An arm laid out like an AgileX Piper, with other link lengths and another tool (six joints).
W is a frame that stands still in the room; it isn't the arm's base.
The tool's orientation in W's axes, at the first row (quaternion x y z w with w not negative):
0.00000 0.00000 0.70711 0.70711
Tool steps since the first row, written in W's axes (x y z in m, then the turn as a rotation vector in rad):
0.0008 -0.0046 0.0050 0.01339 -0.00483 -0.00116
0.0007 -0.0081 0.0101 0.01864 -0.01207 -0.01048
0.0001 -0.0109 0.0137 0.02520 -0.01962 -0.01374
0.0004 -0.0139 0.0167 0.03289 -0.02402 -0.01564
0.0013 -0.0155 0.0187 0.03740 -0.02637 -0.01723
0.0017 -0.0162 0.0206 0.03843 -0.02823 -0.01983
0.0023 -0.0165 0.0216 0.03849 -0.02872 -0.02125
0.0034 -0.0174 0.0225 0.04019 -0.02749 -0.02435
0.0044 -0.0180 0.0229 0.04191 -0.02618 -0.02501
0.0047 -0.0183 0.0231 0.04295 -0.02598 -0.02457
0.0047 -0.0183 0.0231 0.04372 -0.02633 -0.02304
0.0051 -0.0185 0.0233 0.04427 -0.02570 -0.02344
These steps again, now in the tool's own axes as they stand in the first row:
-0.0046 -0.0008 0.0050 -0.00483 -0.01339 -0.00116
-0.0081 -0.0007 0.0101 -0.01207 -0.01864 -0.01048
-0.0109 -0.0001 0.0137 -0.01962 -0.02520 -0.01374
-0.0139 -0.0004 0.0167 -0.02402 -0.03289 -0.01564
-0.0155 -0.0013 0.0187 -0.02637 -0.03740 -0.01723
-0.0162 -0.0017 0.0206 -0.02823 -0.03843 -0.01983
-0.0165 -0.0023 0.0216 -0.02872 -0.03849 -0.02125
-0.0174 -0.0034 0.0225 -0.02749 -0.04019 -0.02435
-0.0180 -0.0044 0.0229 -0.02618 -0.04191 -0.02501
-0.0183 -0.0047 0.0231 -0.02598 -0.04295 -0.02457
-0.0183 -0.0047 0.0231 -0.02633 -0.04372 -0.02304
-0.0185 -0.0051 0.0233 -0.02570 -0.04427 -0.02344

